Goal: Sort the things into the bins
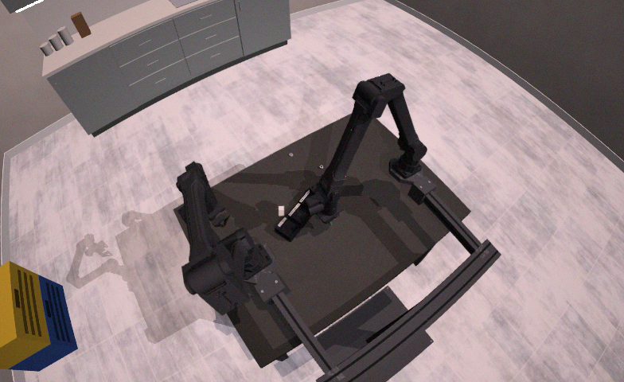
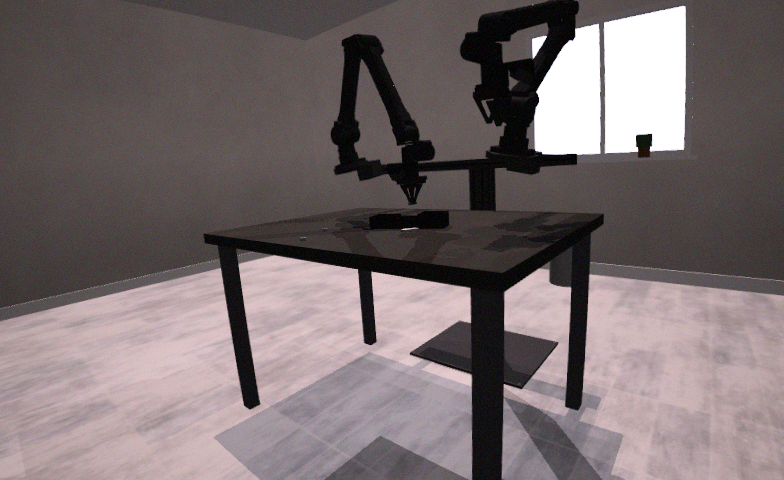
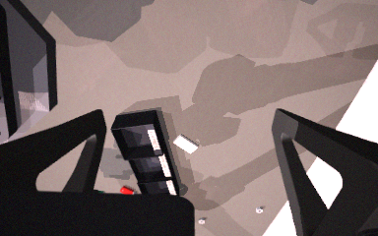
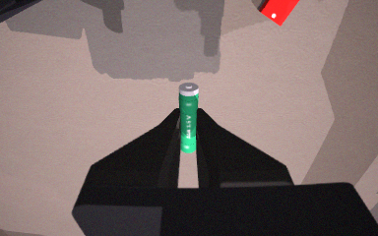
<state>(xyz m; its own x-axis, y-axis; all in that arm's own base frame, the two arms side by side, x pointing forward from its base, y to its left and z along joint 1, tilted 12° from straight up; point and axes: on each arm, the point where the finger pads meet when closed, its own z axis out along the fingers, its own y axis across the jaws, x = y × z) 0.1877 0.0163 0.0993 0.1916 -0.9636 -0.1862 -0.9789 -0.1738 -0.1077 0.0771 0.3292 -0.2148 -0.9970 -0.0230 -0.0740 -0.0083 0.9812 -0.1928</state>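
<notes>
The black labelled bin lies 11 cm ahead of my right hand, 7 cm to the left of it and 5 cm below it. Also, from my right hand: red usb stick 7 cm to the right, 7 cm below, 7 cm ahead; then green battery 1 cm below; then white card 18 cm ahead, 13 cm to the left, 7 cm below.
</notes>
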